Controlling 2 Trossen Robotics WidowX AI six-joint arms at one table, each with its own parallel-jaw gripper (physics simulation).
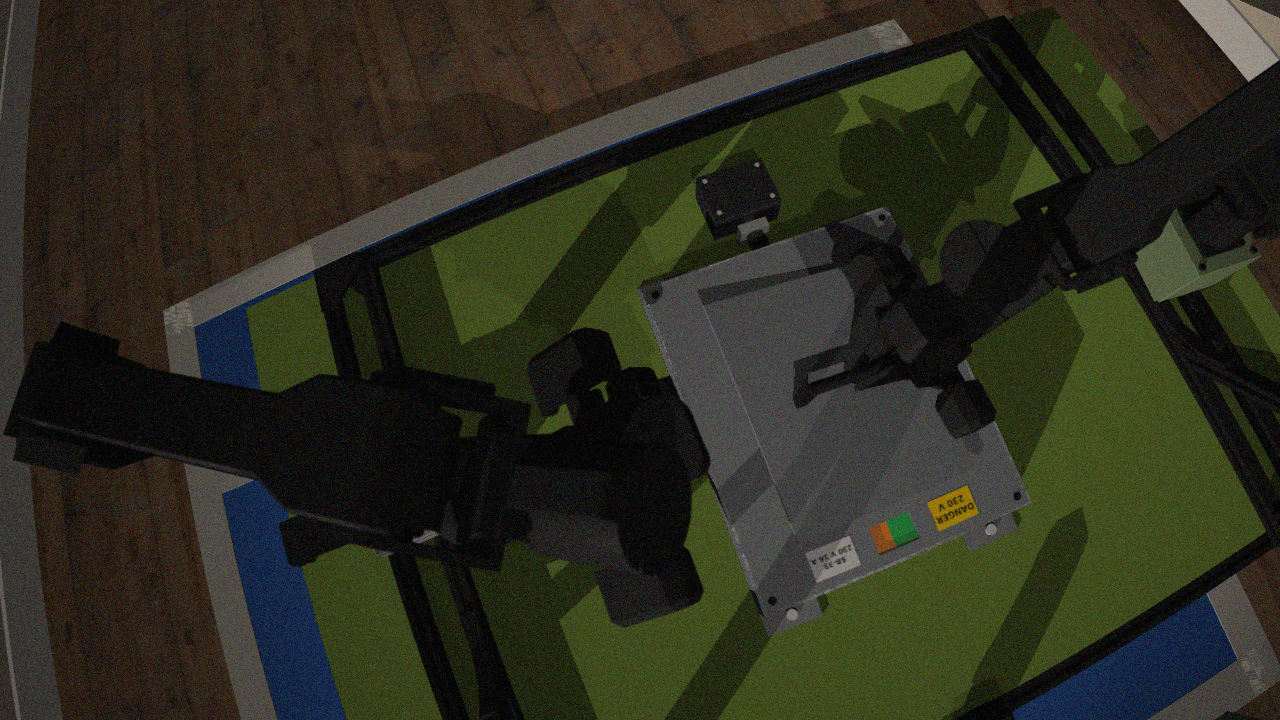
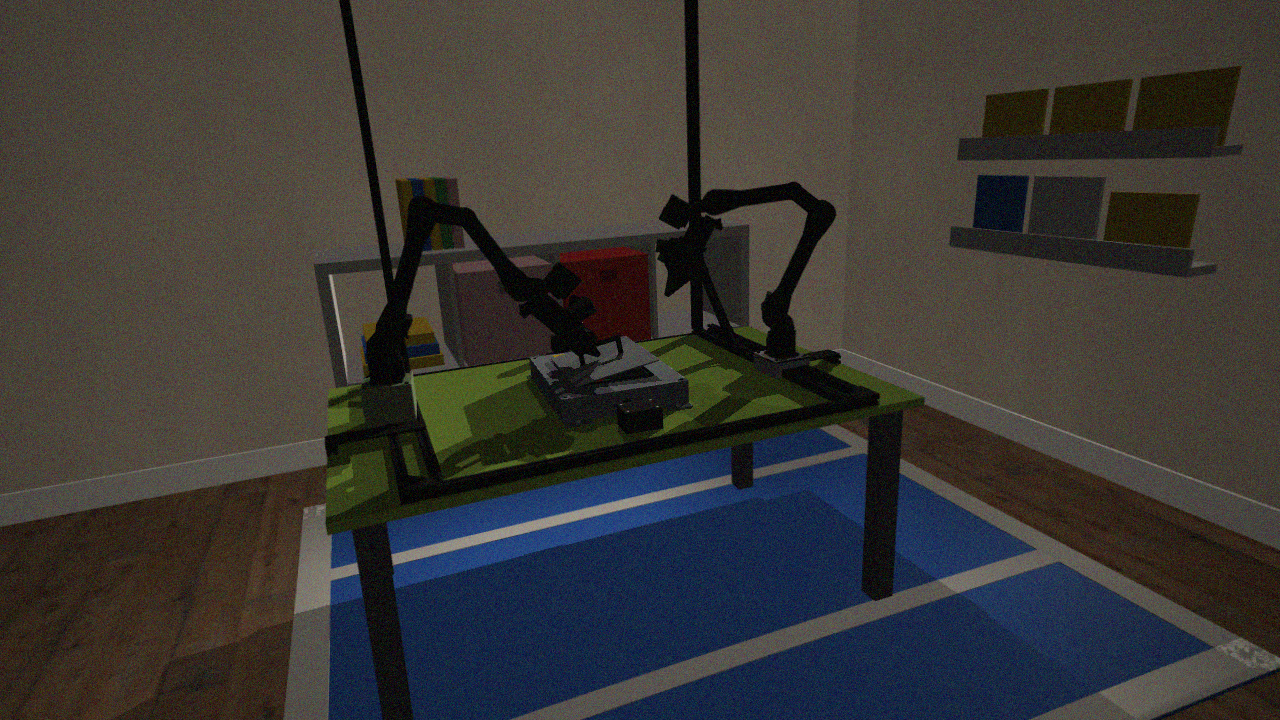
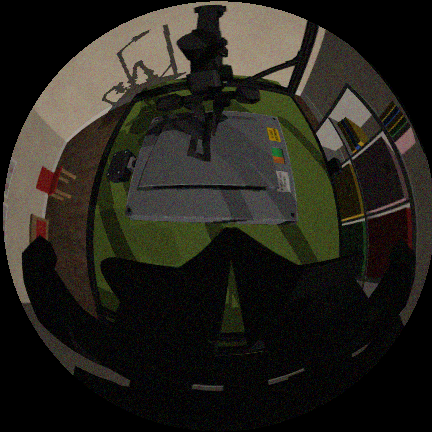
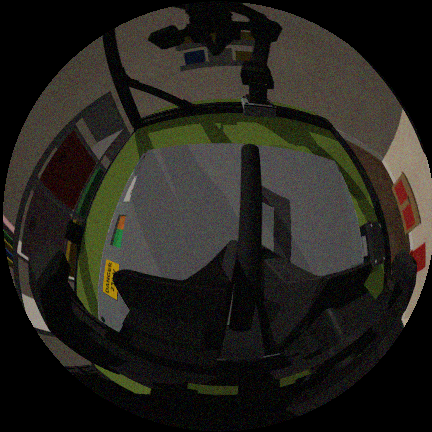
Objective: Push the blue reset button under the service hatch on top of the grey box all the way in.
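The grey box [image 1: 709, 400] [image 2: 652, 393] [image 3: 209, 207] [image 4: 120, 257] stands on the green table. Its service hatch [image 1: 766, 336] [image 3: 225, 169] [image 4: 185, 201] lies down flat over the top, so the blue button is hidden. My right gripper [image 1: 876, 357] [image 2: 583, 349] [image 3: 210, 135] [image 4: 241, 245] is shut on the hatch's black handle bar [image 1: 826, 372] [image 3: 200, 149] [image 4: 250, 189], low over the box. My left gripper [image 1: 683, 446] [image 2: 673, 282] [image 3: 230, 233] is shut and empty. It hangs above the table beside the box's near edge.
A small black motor block [image 1: 737, 196] [image 2: 639, 416] [image 3: 120, 165] [image 4: 372, 241] sits against one side of the box. A black frame [image 1: 637, 146] runs around the table. A yellow danger label [image 1: 952, 507] and an orange-green patch [image 1: 895, 532] mark the box top.
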